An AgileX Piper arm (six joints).
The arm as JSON. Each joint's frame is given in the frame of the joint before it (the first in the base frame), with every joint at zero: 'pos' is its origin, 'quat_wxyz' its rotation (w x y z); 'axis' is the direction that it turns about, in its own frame. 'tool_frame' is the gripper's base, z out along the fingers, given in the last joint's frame.
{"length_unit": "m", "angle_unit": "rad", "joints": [
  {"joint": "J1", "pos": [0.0, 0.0, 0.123], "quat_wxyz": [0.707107, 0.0, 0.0, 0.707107], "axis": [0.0, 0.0, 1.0]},
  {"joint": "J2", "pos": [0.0, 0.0, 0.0], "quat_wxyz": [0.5, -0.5, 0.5, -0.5], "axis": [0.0, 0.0, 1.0]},
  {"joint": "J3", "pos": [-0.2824, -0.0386, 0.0], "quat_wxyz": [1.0, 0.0, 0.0, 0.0], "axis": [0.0, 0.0, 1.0]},
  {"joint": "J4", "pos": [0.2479, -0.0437, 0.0], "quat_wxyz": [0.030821, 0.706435, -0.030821, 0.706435], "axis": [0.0, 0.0, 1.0]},
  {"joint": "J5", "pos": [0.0, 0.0, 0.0], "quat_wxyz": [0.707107, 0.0, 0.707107, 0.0], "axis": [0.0, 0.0, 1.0]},
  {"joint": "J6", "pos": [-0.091, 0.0, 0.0], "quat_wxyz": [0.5, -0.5, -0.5, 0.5], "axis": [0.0, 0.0, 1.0]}
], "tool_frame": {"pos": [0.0, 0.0, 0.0], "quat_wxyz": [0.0, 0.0, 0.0, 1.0]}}
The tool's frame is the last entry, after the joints.
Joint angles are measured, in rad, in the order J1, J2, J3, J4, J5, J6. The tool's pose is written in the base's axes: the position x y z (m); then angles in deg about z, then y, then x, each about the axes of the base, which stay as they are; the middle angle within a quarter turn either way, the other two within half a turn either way. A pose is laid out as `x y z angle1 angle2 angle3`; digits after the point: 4 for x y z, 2 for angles.
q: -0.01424, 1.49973, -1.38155, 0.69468, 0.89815, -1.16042
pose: 0.3254 0.0409 0.3652 115.74 37.68 -141.56
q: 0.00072, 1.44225, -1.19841, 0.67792, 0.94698, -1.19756
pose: 0.2967 0.0465 0.3255 117.74 28.55 -144.55
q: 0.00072, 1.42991, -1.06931, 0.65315, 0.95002, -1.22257
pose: 0.2810 0.0452 0.2905 120.16 22.66 -147.59
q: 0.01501, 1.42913, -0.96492, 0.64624, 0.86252, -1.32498
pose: 0.2736 0.0457 0.2630 117.16 22.01 -150.04
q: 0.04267, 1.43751, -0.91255, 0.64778, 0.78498, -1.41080
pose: 0.2718 0.0505 0.2479 113.05 22.53 -151.32
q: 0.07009, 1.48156, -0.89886, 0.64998, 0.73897, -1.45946
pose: 0.2770 0.0566 0.2329 110.77 21.46 -152.18
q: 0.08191, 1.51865, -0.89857, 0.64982, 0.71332, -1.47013
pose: 0.2823 0.0593 0.2227 110.71 20.67 -152.90
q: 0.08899, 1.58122, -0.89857, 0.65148, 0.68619, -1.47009
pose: 0.2898 0.0610 0.2051 112.22 18.81 -154.03
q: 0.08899, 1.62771, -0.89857, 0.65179, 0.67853, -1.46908
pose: 0.2939 0.0610 0.1914 113.54 16.84 -154.76
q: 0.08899, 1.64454, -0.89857, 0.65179, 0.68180, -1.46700
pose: 0.2947 0.0612 0.1863 114.06 15.79 -154.91
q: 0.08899, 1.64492, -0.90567, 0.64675, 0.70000, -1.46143
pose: 0.2947 0.0618 0.1876 113.95 15.09 -154.68
